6 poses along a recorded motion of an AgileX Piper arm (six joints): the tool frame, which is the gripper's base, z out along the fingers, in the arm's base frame.
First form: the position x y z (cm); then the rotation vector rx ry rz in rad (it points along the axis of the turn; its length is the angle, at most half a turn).
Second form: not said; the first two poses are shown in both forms.
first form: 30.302, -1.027, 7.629, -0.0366, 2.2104, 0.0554
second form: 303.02, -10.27, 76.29, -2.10, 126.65, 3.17
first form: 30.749, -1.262, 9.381, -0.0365, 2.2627, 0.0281
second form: 307.49, -12.62, 93.81, -2.09, 129.64, 1.61
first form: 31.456, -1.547, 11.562, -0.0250, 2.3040, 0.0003
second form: 314.56, -15.47, 115.62, -1.43, 132.01, 0.02
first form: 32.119, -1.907, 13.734, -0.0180, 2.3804, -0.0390
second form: 321.19, -19.07, 137.34, -1.03, 136.39, -2.23
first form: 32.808, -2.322, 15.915, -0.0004, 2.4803, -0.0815
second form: 328.08, -23.22, 159.15, -0.02, 142.11, -4.67
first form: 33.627, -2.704, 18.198, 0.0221, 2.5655, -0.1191
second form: 336.27, -27.04, 181.98, 1.27, 146.99, -6.82
